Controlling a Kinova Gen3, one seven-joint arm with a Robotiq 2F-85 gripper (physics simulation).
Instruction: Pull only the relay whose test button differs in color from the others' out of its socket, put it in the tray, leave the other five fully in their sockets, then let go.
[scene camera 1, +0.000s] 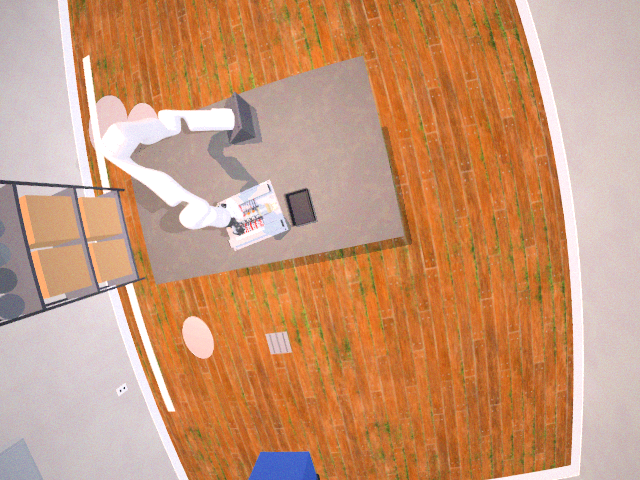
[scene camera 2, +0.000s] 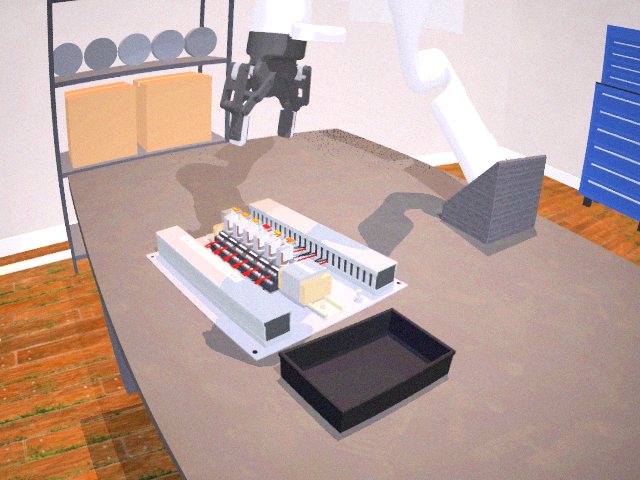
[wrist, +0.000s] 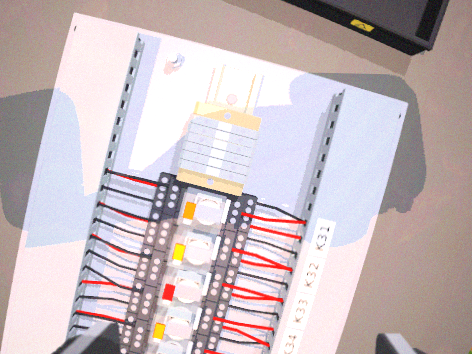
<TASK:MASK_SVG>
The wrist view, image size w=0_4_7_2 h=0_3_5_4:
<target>my gripper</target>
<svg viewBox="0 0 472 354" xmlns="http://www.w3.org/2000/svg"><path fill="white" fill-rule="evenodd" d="M375 354L427 354L417 348L411 348L400 333L378 333ZM119 324L97 321L83 334L67 339L51 354L120 354Z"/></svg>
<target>relay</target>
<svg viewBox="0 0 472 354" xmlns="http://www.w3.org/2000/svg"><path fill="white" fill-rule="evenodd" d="M167 266L157 305L198 315L207 275Z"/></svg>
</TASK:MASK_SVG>
